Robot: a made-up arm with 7 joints.
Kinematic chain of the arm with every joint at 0, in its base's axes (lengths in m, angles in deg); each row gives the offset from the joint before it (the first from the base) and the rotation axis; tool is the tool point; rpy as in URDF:
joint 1: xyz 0 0 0.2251 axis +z
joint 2: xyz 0 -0.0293 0.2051 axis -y
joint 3: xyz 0 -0.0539 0.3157 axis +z
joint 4: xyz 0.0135 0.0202 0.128 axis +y
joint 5: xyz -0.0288 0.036 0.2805 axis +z
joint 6: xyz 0 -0.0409 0.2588 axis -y
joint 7: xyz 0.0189 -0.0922 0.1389 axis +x
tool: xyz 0 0 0 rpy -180 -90 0
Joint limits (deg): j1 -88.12..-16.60 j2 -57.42..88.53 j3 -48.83..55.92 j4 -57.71..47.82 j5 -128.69..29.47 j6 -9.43..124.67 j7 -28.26..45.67
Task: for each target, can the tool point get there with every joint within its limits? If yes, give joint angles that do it. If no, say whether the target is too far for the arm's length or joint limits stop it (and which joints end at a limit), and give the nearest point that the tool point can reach.
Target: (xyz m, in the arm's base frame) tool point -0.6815 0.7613 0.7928
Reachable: yes | joints -55.38 48.53 4.53 -24.91 -62.17 4.31 -5.36
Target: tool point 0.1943 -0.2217 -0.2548
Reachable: no: joint limits stop it (at a limit: joint 1, joint 2, joint 4) | nearest point 0.0892 0.5367 -0.0337 | short by 0.797 m
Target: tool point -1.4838 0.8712 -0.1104
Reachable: no: too far | nearest point -0.9456 0.5552 0.1678 | short by 0.683 m
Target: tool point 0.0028 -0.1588 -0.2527
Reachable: no: joint limits stop it (at a limit: joint 1, joint 2, joint 4) | nearest point -0.5509 0.0239 -0.0686 | short by 0.611 m
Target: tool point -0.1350 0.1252 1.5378
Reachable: yes | joints -29.75 4.75 21.96 8.63 -99.62 38.13 -21.16
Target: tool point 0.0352 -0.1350 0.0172
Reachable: no: joint limits stop it (at a limit: joint 1, joint 2, joint 4, joint 6) | nearest point -0.5462 0.0299 -0.0588 | short by 0.609 m
